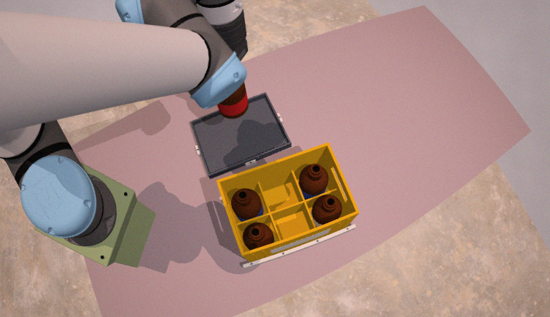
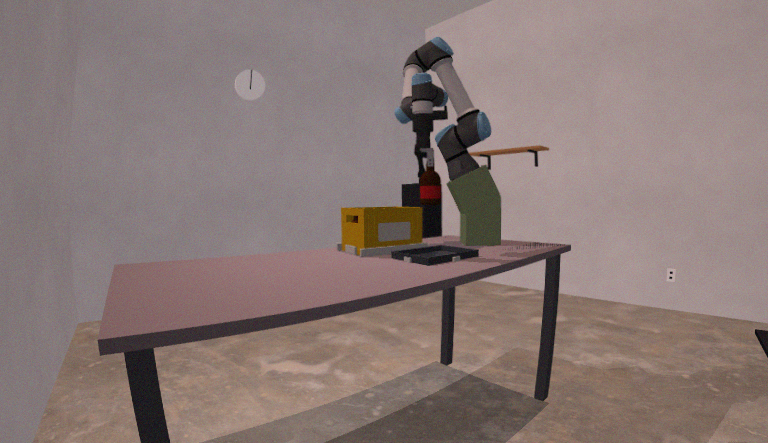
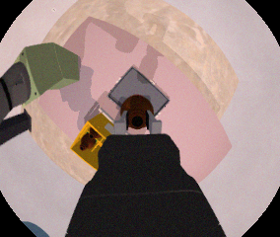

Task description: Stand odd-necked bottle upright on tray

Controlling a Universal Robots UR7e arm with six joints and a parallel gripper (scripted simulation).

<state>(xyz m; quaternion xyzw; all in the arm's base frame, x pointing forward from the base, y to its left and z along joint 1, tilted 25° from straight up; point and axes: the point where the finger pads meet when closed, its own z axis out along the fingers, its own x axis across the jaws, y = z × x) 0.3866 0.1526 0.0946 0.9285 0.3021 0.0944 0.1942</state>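
Now: the dark tray 2 cm to the left of my hand and 33 cm below it. The rest, counted from my hand: glass bottle (7 cm ahead, 32 cm to the right, 25 cm below); then crate (1 cm behind, 26 cm to the right, 26 cm below).
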